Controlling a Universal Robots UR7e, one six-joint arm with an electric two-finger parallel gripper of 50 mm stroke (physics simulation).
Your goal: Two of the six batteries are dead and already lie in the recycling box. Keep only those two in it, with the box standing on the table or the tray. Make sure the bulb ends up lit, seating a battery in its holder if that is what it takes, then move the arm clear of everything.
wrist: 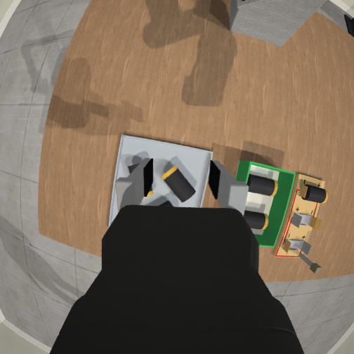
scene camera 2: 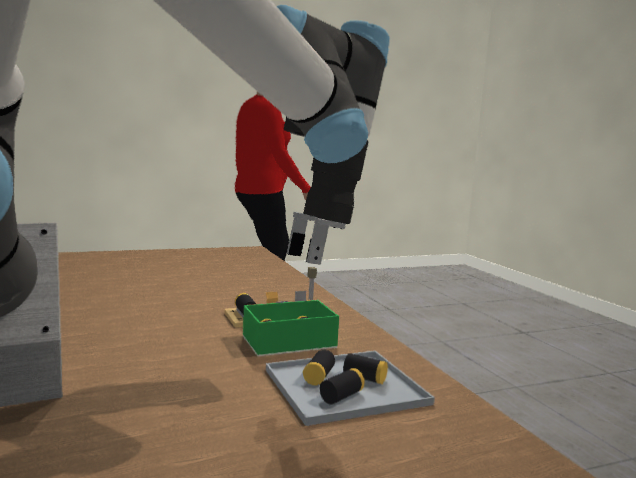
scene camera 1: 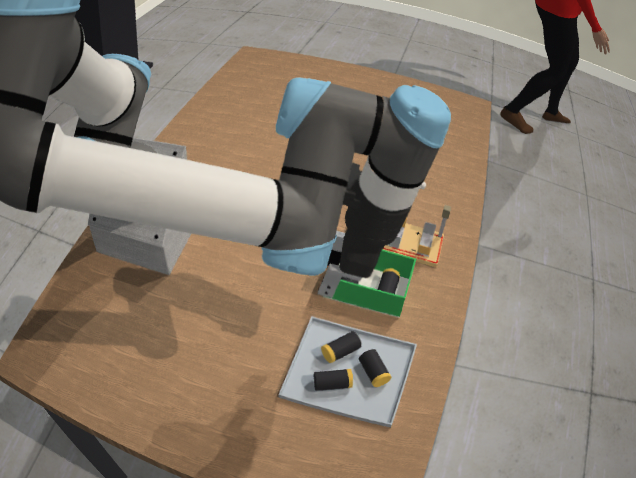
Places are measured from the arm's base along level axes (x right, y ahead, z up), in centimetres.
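Where they show: gripper, fingertip midpoint: (scene camera 2: 303, 259) (scene camera 1: 327, 279).
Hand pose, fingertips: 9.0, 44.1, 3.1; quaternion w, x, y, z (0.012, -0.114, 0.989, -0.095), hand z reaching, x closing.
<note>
Things, the pixels of their top centre, and the offset from my fingertips, as dx, dy, dz. "*": a spot on its surface instead.
- green recycling box at its top centre: (scene camera 1: 372, 267) (scene camera 2: 290, 310) -16.7, +3.3, -13.6
- battery at its top centre: (scene camera 2: 246, 297) -30.7, -2.0, -15.0
- grey tray at its top centre: (scene camera 2: 345, 379) (scene camera 1: 350, 370) +2.8, +6.8, -18.4
- thin stem with a dull olive block, surface spot: (scene camera 1: 446, 211) (scene camera 2: 313, 269) * -34.6, +13.3, -10.7
My gripper (scene camera 1: 333, 269) (scene camera 2: 305, 255) (wrist: 180, 170) is open and empty, high above the table. The green recycling box (scene camera 1: 367, 299) (scene camera 2: 293, 334) (wrist: 283, 205) stands on the table and holds two batteries, one black with a yellow end (scene camera 1: 389, 281) (wrist: 262, 185), the other (wrist: 256, 220) partly behind my finger. The holder board (scene camera 1: 411, 237) (scene camera 2: 233, 317) (wrist: 303, 205) lies beside the box. One battery (scene camera 2: 245, 302) (wrist: 315, 194) lies at its end; full seating is unclear. Three batteries (scene camera 1: 341, 346) (scene camera 1: 374, 366) (scene camera 1: 333, 380) lie on the grey tray (scene camera 1: 354, 406) (scene camera 2: 370, 413) (wrist: 170, 150). No glowing bulb shows.
A thin stem with a dull olive block (scene camera 1: 446, 211) (scene camera 2: 312, 273) (wrist: 314, 267) rises at the board's other end; I cannot tell if it is the bulb. Grey clips (wrist: 302, 220) stand between. The arm's grey pedestal (scene camera 1: 133, 246) is on the table. A person in red (scene camera 2: 259, 149) stands beyond the table.
</note>
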